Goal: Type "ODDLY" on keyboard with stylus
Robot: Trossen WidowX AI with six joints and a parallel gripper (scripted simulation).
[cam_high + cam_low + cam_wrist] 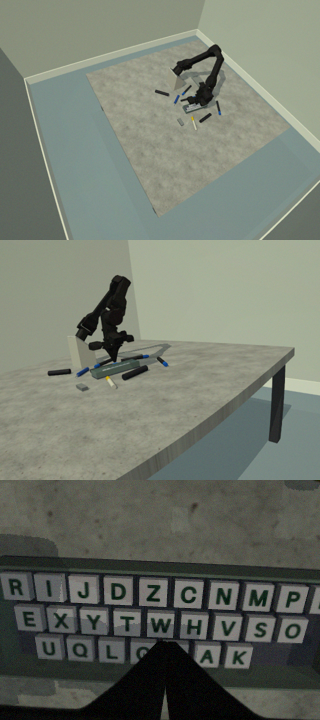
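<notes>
My gripper tip is 110 mm past the stylus, 130 mm to the left of it and 30 mm above it. Also, from my gripper tip: grey eraser 80 mm ahead, 190 mm to the right, 30 mm below; stylus tip 90 mm behind, 150 mm to the right, 30 mm below; yellow-capped white marker 120 mm ahead, 100 mm to the right, 30 mm below.
</notes>
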